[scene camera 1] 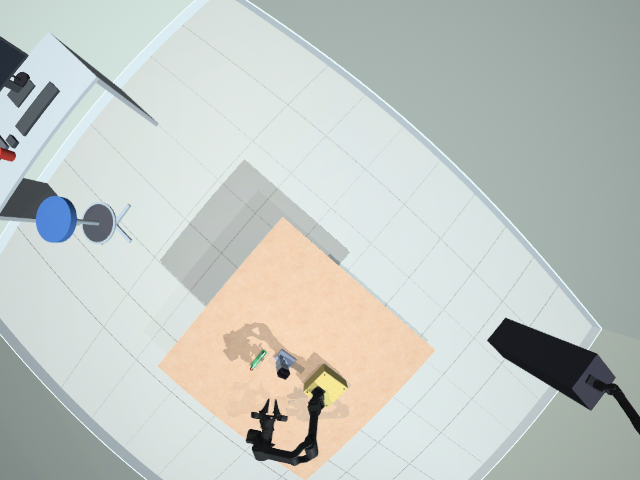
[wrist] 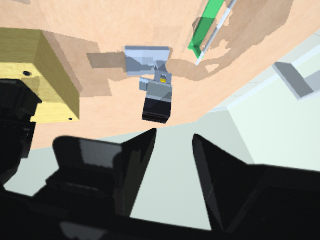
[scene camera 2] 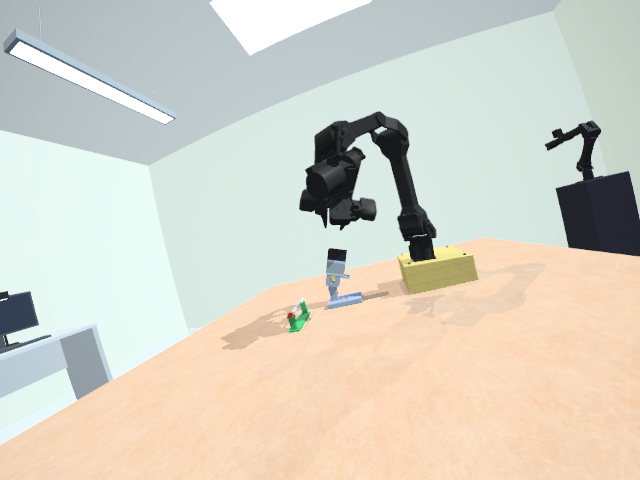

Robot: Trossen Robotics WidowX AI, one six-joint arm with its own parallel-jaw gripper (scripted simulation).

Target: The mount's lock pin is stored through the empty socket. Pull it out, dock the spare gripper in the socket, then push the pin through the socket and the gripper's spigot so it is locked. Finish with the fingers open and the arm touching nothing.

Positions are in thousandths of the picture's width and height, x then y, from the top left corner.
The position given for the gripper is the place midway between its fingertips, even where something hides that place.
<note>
In view: the gripper (scene camera 2: 521,476), a spare gripper (wrist: 492,444) and a mount (wrist: 439,252).
The gripper shows as well in the wrist view (wrist: 545,560).
</note>
